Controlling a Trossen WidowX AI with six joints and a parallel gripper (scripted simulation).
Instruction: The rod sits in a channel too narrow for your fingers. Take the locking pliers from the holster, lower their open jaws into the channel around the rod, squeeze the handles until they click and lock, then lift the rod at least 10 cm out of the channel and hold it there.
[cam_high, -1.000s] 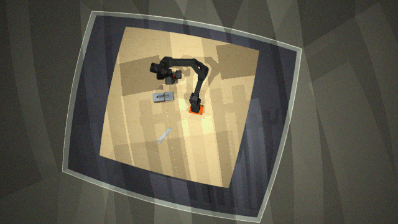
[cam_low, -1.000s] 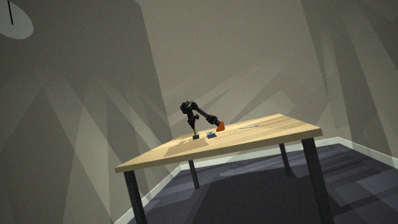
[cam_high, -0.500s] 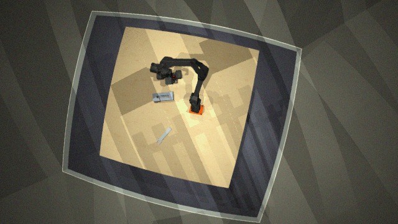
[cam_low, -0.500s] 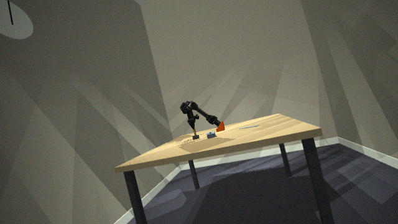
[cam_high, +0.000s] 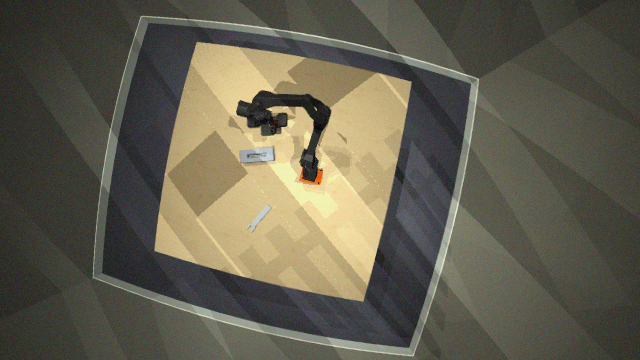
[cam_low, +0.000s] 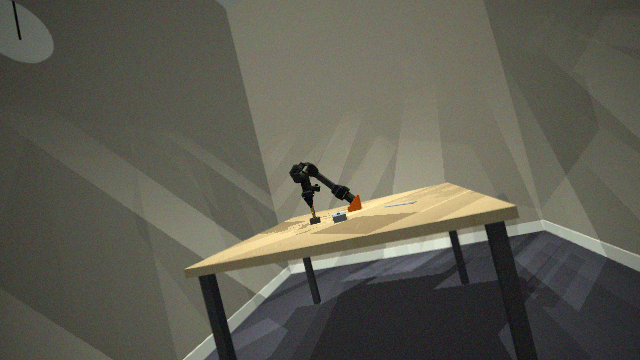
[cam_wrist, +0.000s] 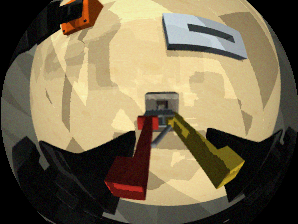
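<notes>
My gripper tip is now 17 cm to the right of the grey channel block, 8 cm above it and 5 cm short of it. The rest, counted from my gripper tip: dark holster 9 cm below, 1 cm behind; yellow handle 2 cm ahead; flat grey forked piece 52 cm to the left, 10 cm below, 4 cm behind.
</notes>
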